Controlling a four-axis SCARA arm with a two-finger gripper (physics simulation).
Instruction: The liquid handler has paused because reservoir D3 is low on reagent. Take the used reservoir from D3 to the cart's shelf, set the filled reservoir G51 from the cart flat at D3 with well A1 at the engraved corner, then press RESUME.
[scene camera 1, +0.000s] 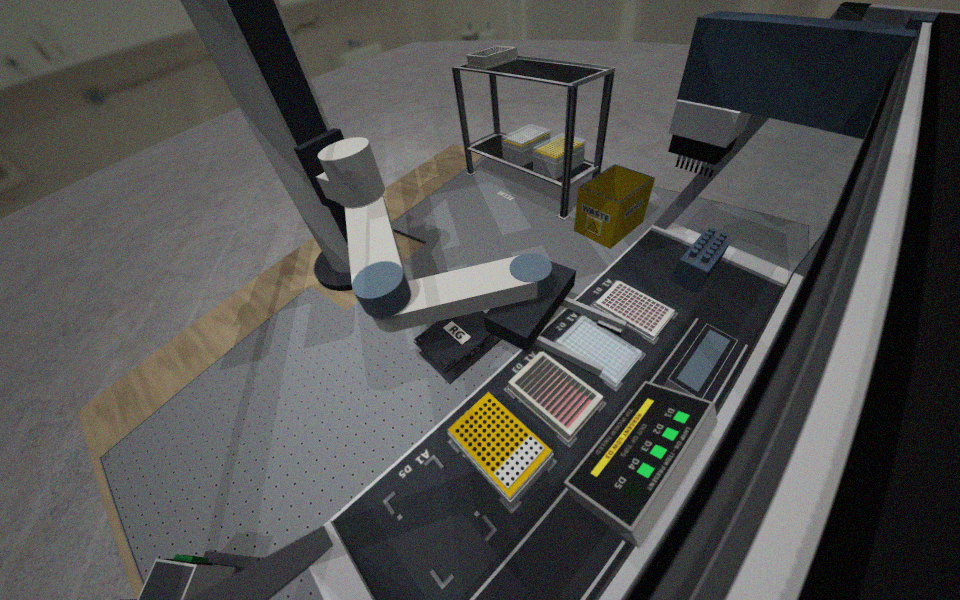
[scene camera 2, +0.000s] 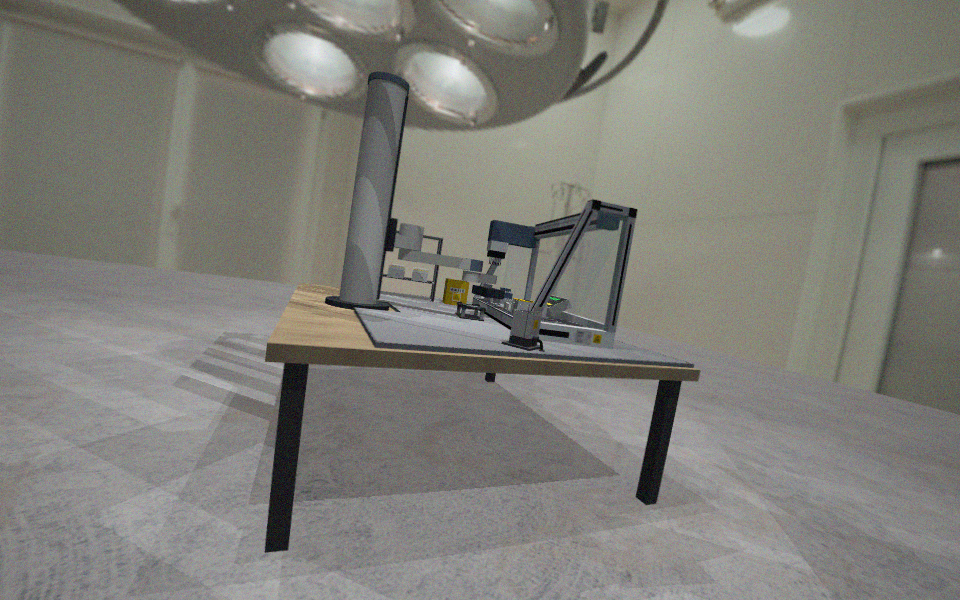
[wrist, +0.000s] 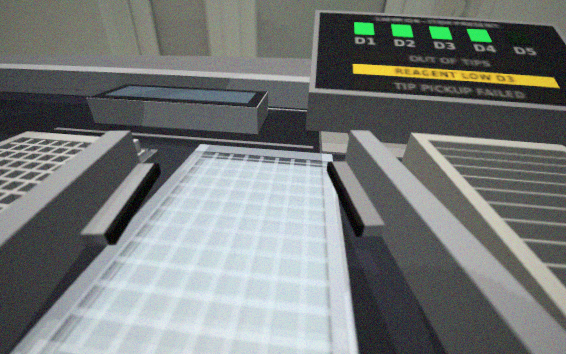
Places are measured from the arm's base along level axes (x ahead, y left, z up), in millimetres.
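Where they show: gripper, fingertip midpoint: (scene camera 1: 613, 348) (wrist: 245, 150); arm's base at its link origin: (scene camera 2: 357, 306).
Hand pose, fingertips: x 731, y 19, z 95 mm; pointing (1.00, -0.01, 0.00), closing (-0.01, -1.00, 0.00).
Observation:
Each offset is from my fingertips to the top centre of the thing. "spot": to the spot under its first point.
The used reservoir {dx -50, dy -120, dz +1 mm} (scene camera 1: 555, 392) (wrist: 500, 200), with pink troughs in scene camera 1, sits at D3. My gripper (scene camera 1: 601, 344) (wrist: 245, 150) is open, its fingers on either side of the pale gridded plate {dx -26, dy +2, dz -16 mm} (scene camera 1: 614, 351) (wrist: 225, 225) at D2, one position from D3. The right finger in the wrist view is between this plate and the reservoir. The cart {spot: dx -285, dy +415, dz +107 mm} (scene camera 1: 570, 155) carries a pale open-topped box {dx -613, dy +570, dz +300 mm} (scene camera 1: 492, 56) on its top; its label is unreadable, so I cannot tell if it is G51. The panel {spot: dx +91, dy -160, dz +41 mm} (scene camera 1: 640, 452) (wrist: 330, 55) lights REAGENT LOW D3. RESUME is not readable.
A red-dotted plate {dx -2, dy +124, dz -16 mm} (scene camera 1: 635, 307) (wrist: 35, 160) sits at D1 and a yellow tip rack {dx -74, dy -241, dz +34 mm} (scene camera 1: 495, 438) at D4. Two racks {dx -487, dy +539, dz +89 mm} (scene camera 1: 527, 135) {dx -360, dy +509, dz +89 mm} (scene camera 1: 559, 147) stand on the cart's lower shelf. A yellow waste bin {dx -162, dy +433, dz +53 mm} (scene camera 1: 614, 205), a black RG stand (scene camera 1: 453, 346) and a blue block {spot: dx +75, dy +281, dz +29 mm} (scene camera 1: 702, 254) are nearby.

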